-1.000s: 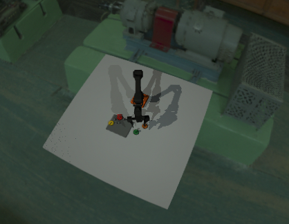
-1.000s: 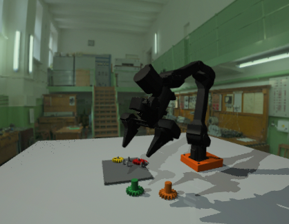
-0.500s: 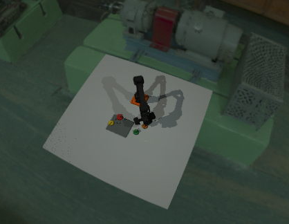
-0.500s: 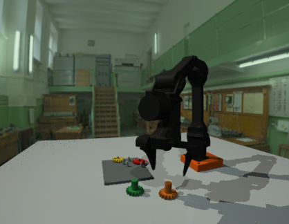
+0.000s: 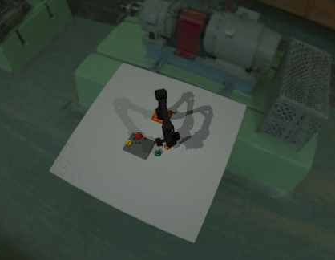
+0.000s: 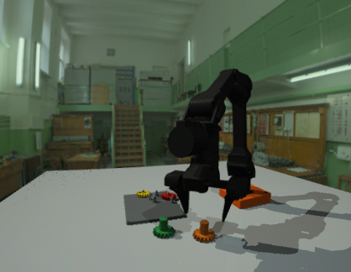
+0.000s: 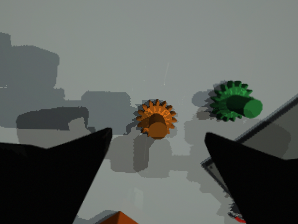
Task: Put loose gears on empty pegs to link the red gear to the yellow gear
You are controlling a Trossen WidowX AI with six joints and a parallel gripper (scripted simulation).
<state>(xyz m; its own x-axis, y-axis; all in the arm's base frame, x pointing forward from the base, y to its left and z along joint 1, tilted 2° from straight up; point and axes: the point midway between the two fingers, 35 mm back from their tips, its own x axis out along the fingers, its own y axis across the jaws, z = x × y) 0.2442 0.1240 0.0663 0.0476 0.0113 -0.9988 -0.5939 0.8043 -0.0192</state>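
My gripper tip is 40 mm above the orange gear. From my gripper tip the other things lie so: green gear 80 mm ahead, 60 mm to the right, 40 mm below; red gear 20 mm behind, 250 mm to the right, 40 mm below; yellow gear 60 mm ahead, 310 mm to the right, 40 mm below.
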